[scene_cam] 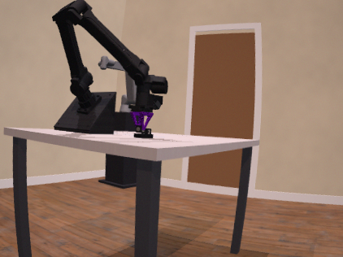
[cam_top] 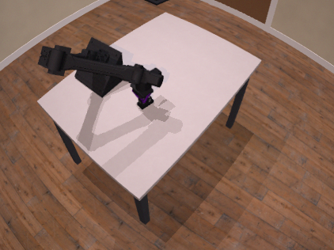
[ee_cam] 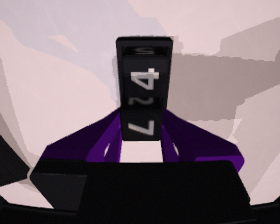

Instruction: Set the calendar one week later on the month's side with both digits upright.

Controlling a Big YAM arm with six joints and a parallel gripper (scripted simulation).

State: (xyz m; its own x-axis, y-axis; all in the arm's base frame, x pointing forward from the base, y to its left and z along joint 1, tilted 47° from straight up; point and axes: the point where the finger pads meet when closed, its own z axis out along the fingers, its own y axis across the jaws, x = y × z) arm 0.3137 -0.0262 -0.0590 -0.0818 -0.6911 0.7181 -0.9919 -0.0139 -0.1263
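My gripper is now 20 mm to the right of the black tray and 30 mm above it. Also, from my hand: black date cube right at my hand.
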